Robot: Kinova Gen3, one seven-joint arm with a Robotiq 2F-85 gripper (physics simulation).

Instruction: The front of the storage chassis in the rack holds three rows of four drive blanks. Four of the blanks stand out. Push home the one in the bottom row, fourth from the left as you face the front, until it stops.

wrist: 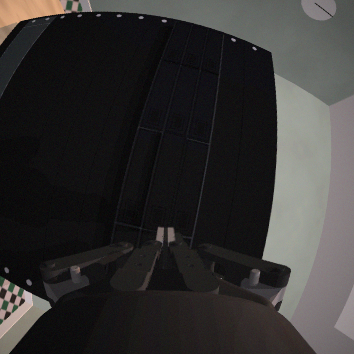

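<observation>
The black storage chassis fills much of the wrist view, turned so its rows of drive blanks run up and down the picture. The dark blanks form three narrow strips split by thin lighter edges. One cross edge lies a little above the picture's middle and is broken at the middle strip; another lies just above the fingertips. Which blanks stand out is hard to tell in the dark. My gripper is shut and empty, its pale fingertips over the lower end of the strips. Whether they touch a blank cannot be told. The fingers and gripper body hide the blanks below.
Round pale studs line the chassis's upper edge, and more show at lower left. A pale green surface and a grey-mauve wall lie to the right. A green, black and white checkered panel shows at lower left, a wooden surface at upper left.
</observation>
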